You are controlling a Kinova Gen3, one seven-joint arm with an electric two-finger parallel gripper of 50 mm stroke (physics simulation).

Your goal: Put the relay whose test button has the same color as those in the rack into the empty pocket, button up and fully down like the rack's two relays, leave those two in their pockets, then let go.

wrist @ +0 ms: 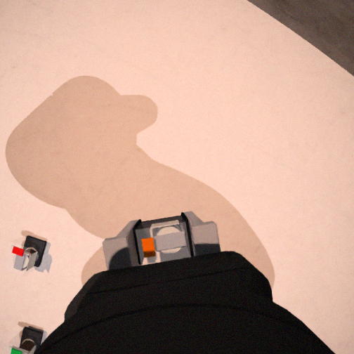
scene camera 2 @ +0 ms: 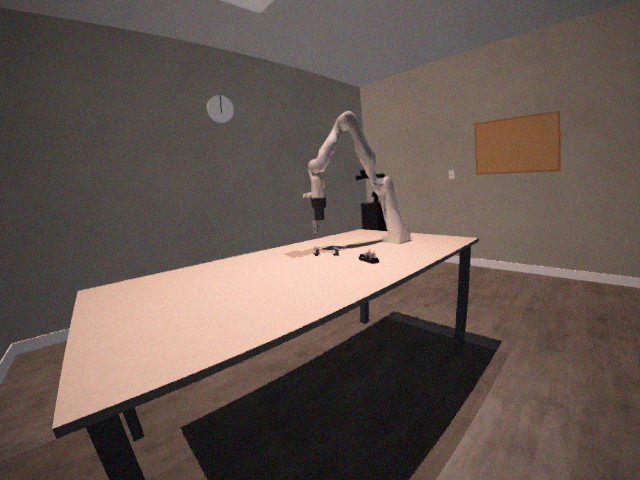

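Where they show: gripper, between the fingertips: point(scene camera 2: 315, 231); arm's base, origin of its link: point(scene camera 2: 396, 233).
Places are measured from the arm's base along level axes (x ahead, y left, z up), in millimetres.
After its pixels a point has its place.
Observation:
My gripper point(scene camera 2: 315, 227) @(x 411, y -221, z 50 mm) point(wrist: 163, 231) is shut on the relay with the orange test button point(wrist: 171, 242). It holds this relay well above the table, with the button facing the wrist camera. A relay with a red button point(wrist: 31, 253) and a relay with a green button point(wrist: 30, 341), partly cut off, are at the left of the wrist view. Two small loose relays, one at the left point(scene camera 2: 316, 251) @(x 502, y -101, z -24 mm) and one at the right point(scene camera 2: 336, 252) @(x 447, y -17, z -29 mm), are on the table in the scene view. The dark rack point(scene camera 2: 370, 260) @(x 445, y 204, z -30 mm) holds light relays; their button colors and the empty pocket are too small to tell.
The pale table point(scene camera 2: 206, 304) @(x 1110, y 139, z -47 mm) carries the arm's base point(scene camera 2: 396, 237) @(x 57, y 44, z -11 mm) near its far end. The arm's shadow lies on the table below the gripper. The rack is nearer the table's long front edge than the loose relays.

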